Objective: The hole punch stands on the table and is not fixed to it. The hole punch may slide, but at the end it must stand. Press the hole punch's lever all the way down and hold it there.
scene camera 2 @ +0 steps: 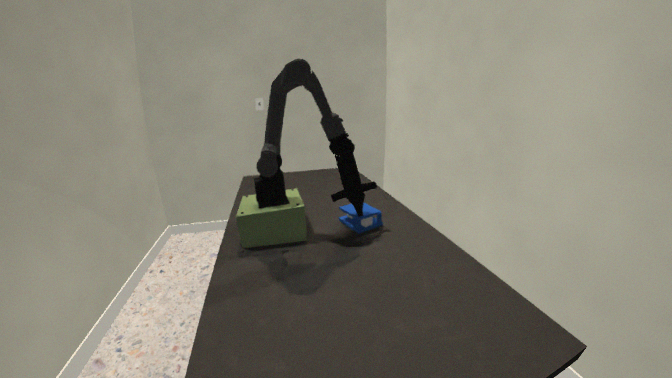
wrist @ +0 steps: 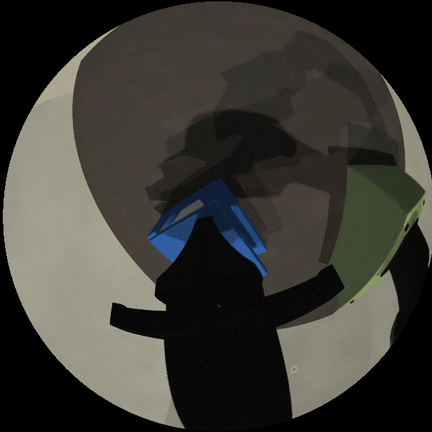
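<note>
The blue hole punch (scene camera 2: 358, 228) (wrist: 220, 190) stands upright on the dark table (scene camera 2: 400, 290) (wrist: 130, 100). Its lever (scene camera 2: 348, 209) (wrist: 166, 247) is the sloping top plate; in the scene view a wedge-shaped gap shows between it and the base at the left end. My black gripper (scene camera 2: 360, 212) (wrist: 206, 225) is shut and holds nothing between its fingers. It points down, and its tips are at the lever's top, appearing to touch it. The gripper hides the middle of the lever in the wrist view, and the exact contact spot cannot be seen.
The arm's base stands on a green box (scene camera 2: 272, 227) (wrist: 372, 225), to the left of the hole punch in the scene view and to the right in the wrist view. The table's right edge runs behind the hole punch in the scene view.
</note>
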